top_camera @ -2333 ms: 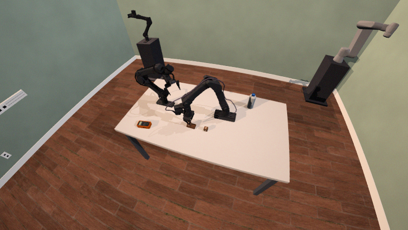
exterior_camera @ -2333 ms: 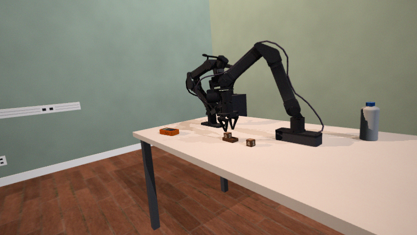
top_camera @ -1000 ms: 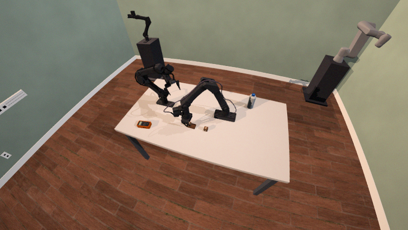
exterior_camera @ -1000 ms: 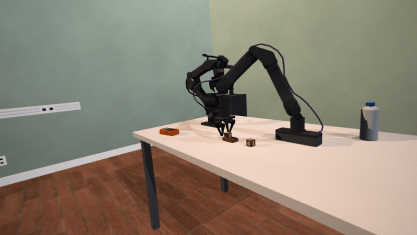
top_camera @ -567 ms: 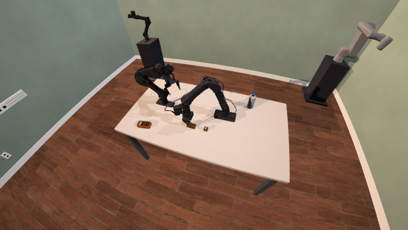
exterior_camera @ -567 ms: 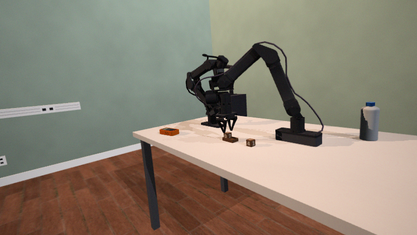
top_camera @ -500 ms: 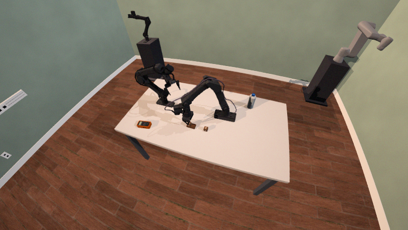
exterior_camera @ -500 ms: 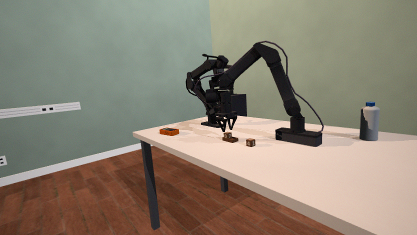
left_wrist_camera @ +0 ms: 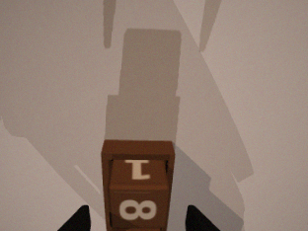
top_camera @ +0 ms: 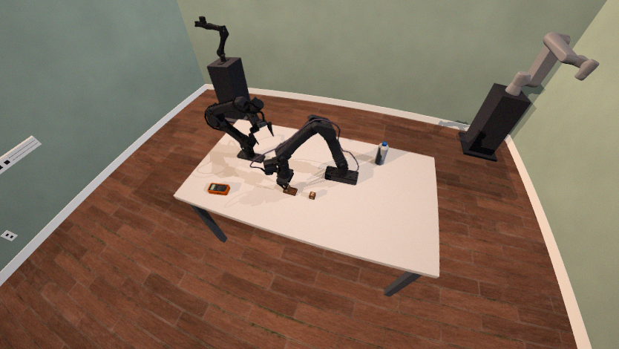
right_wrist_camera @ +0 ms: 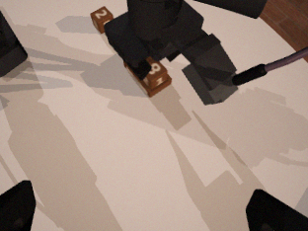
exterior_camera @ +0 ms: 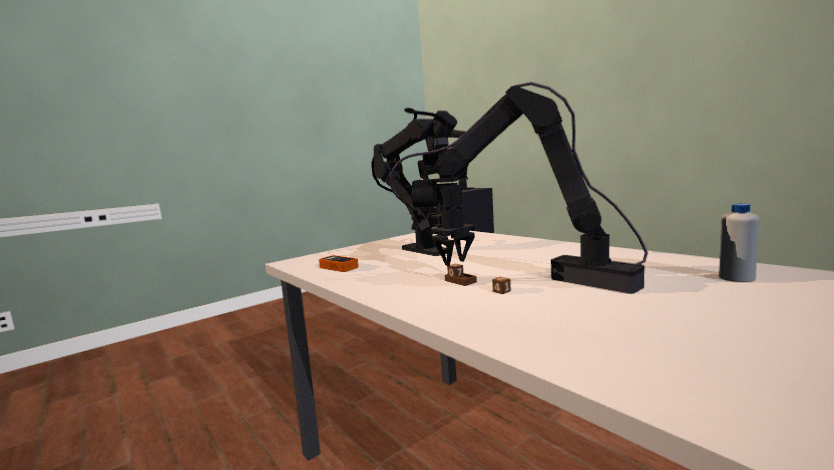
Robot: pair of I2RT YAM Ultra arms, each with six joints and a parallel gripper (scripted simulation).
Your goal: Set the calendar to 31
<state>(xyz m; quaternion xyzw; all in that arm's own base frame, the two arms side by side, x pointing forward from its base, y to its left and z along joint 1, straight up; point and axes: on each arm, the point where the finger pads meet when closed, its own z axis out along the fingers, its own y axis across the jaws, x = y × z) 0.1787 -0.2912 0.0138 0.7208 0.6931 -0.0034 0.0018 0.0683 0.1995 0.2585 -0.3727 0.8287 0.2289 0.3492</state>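
The brown tray lies 5 cm below my left hand and 2 cm to the left of it.
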